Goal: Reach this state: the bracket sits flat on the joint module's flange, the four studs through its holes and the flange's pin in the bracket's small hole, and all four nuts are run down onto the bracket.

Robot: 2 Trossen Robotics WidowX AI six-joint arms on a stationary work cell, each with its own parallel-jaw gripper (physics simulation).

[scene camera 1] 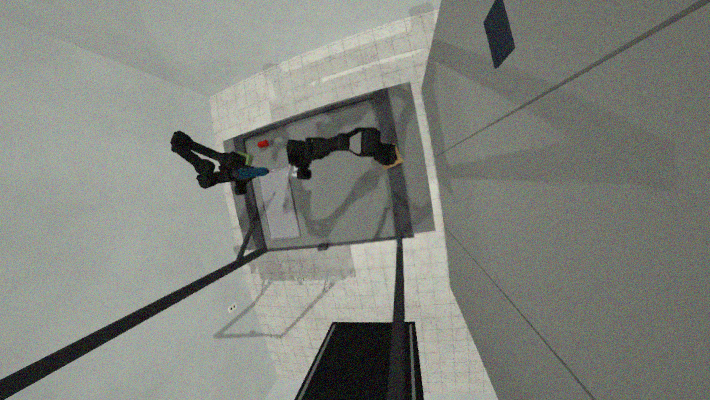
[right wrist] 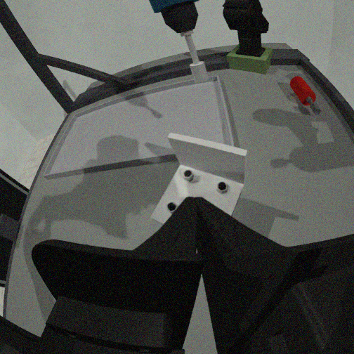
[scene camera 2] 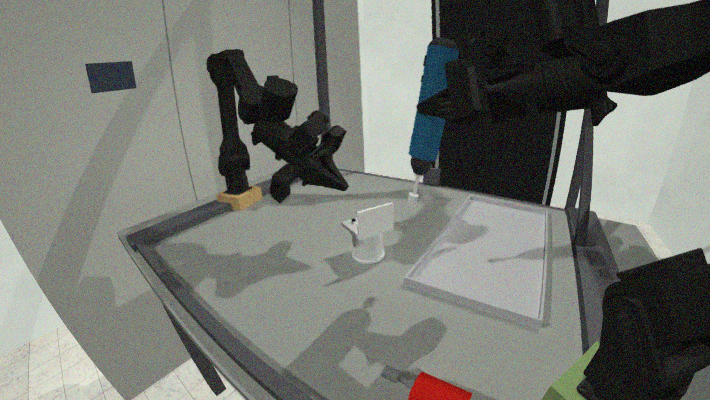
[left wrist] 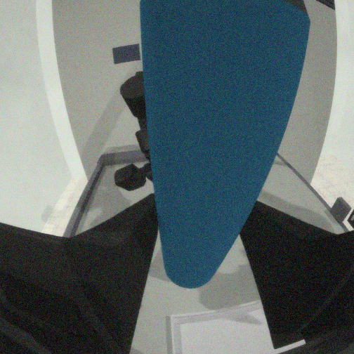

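The white bracket is on top of the white cylindrical joint module, its upright plate on the tray side. Three dark-centred nuts show on its base plate; a fourth, the pin and the nuts' seating cannot be made out. My left gripper is shut on the blue nut driver. The driver's white socket hangs apart from the bracket. My right gripper is shut and empty, above and beside the bracket.
A shallow pale tray lies beside the module. A red cylindrical tool lies near the green arm base. The orange base carries the right arm.
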